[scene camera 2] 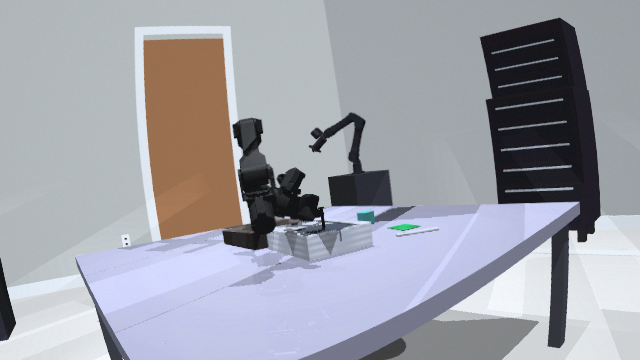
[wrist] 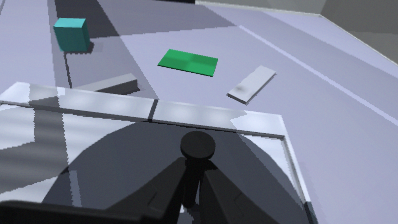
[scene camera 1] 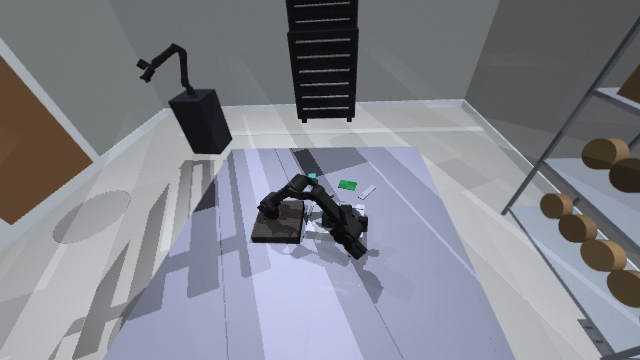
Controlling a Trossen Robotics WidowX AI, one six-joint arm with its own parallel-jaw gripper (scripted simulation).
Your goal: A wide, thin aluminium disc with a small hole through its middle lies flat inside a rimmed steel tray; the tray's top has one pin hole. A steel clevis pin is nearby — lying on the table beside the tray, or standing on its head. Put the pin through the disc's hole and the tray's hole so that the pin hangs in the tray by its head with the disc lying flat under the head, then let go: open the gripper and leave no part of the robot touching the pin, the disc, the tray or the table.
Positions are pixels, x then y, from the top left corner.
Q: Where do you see a clevis pin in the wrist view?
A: At 197, 146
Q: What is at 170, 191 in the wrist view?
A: My gripper.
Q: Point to a disc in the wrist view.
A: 121, 162
